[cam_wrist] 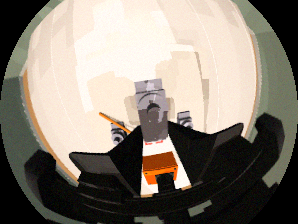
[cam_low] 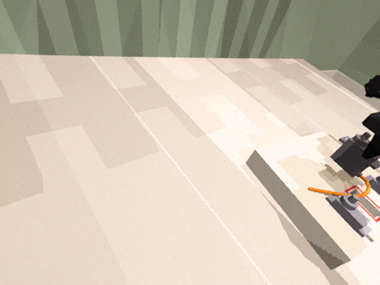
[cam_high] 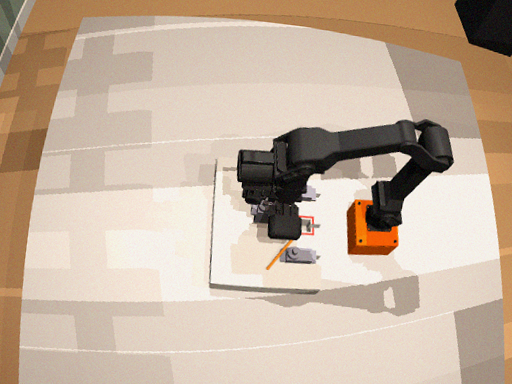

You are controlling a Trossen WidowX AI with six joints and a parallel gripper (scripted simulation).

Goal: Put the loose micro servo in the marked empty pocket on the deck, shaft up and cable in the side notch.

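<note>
The deck lies 10 cm below my gripper tip and 5 cm ahead of it.
</note>
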